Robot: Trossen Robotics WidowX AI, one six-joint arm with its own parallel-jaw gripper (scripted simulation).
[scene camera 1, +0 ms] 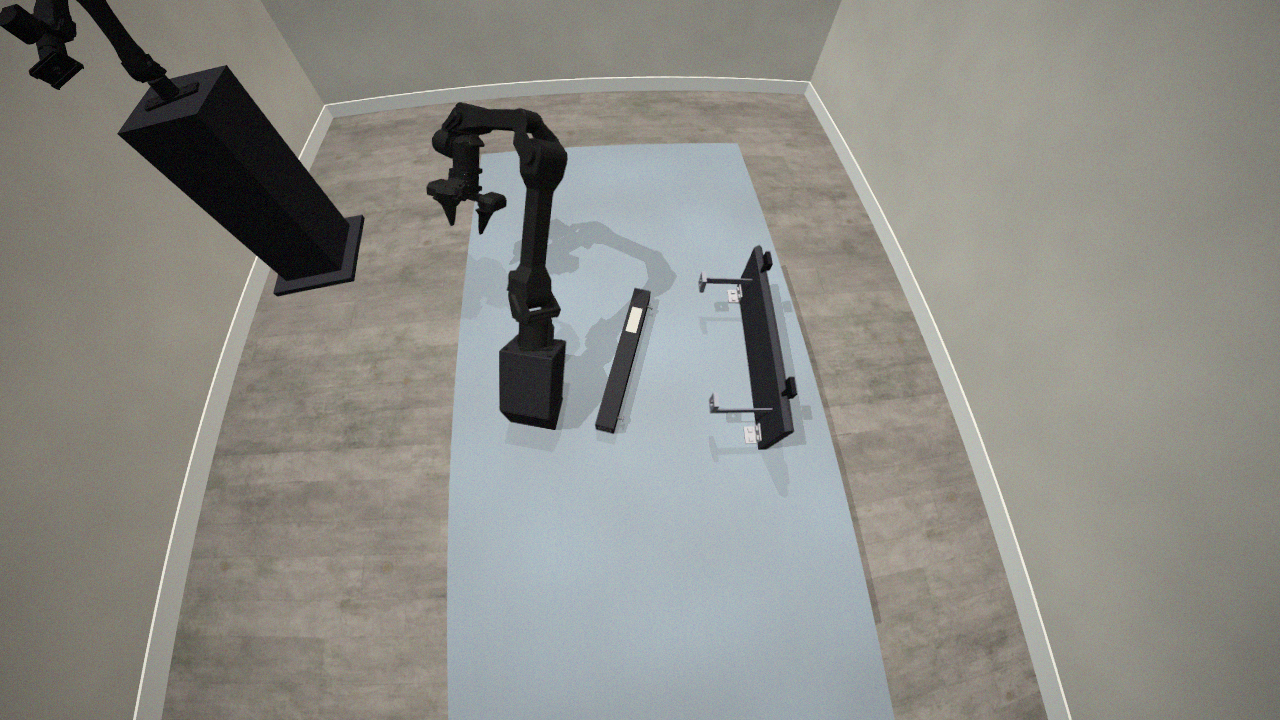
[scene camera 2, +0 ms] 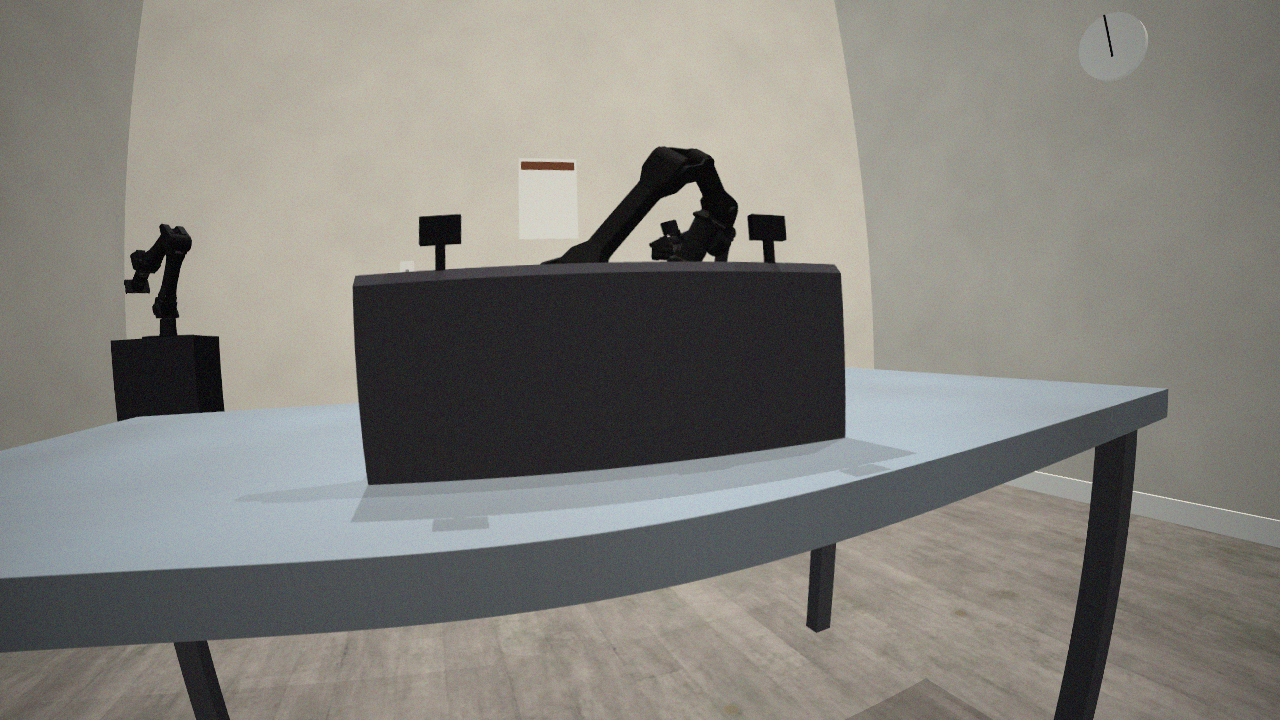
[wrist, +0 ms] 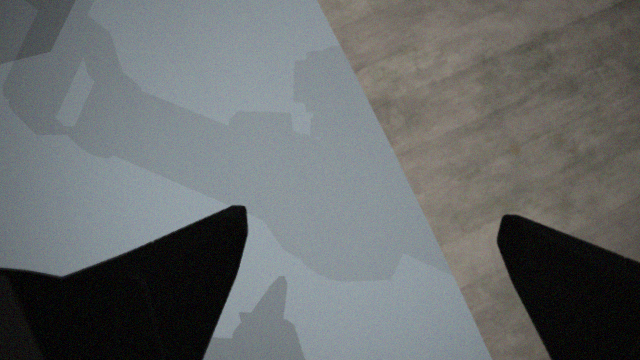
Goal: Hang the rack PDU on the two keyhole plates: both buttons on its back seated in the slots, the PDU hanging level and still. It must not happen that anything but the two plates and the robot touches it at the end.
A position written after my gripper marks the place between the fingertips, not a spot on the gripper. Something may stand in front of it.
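There is my gripper, visible to me at [scene camera 1: 466, 229] and again at [wrist: 373, 224]. I find a dark panel [scene camera 2: 464, 379], which scene camera 1 shows too, the panel [scene camera 1: 765, 394] being in its picture as well. And I see a rack PDU [scene camera 1: 609, 408]; scene camera 2 does not show it, since it is hidden by the dark panel, and in the wrist view the rack PDU is out of frame.
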